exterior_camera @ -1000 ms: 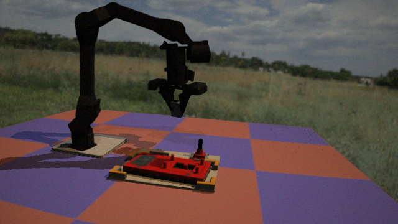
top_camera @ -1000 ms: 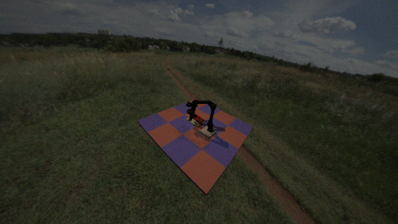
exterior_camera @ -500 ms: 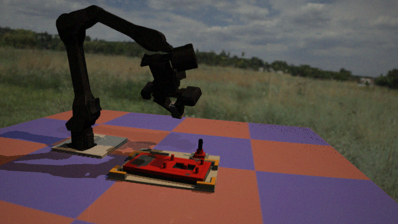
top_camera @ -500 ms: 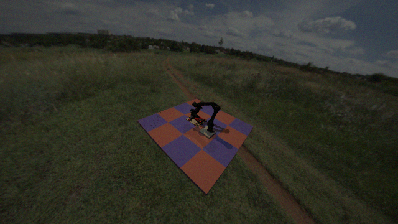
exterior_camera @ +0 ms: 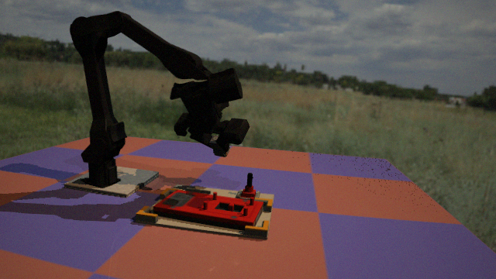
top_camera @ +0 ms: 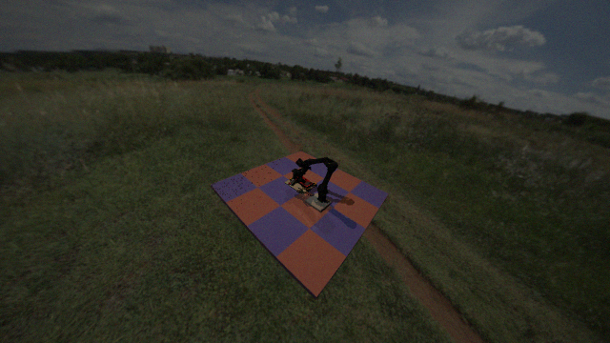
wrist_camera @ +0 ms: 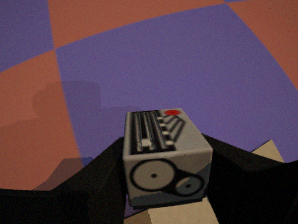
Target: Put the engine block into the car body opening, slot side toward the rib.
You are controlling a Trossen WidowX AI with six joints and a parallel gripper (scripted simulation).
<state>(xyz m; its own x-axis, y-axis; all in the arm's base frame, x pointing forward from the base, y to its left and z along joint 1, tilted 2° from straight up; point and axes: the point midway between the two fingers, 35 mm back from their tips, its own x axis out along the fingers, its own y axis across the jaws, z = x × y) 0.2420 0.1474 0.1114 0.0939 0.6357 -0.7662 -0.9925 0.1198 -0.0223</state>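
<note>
Right now the black lever post is 100 mm ahead of my gripper tip, 50 mm to the right of it and 60 mm below it. Also, from my gripper tip: engine block: 10 mm behind, 10 mm to the right, 10 mm above; tan fixture plate: 60 mm ahead, 160 mm to the right, 90 mm below.
</note>
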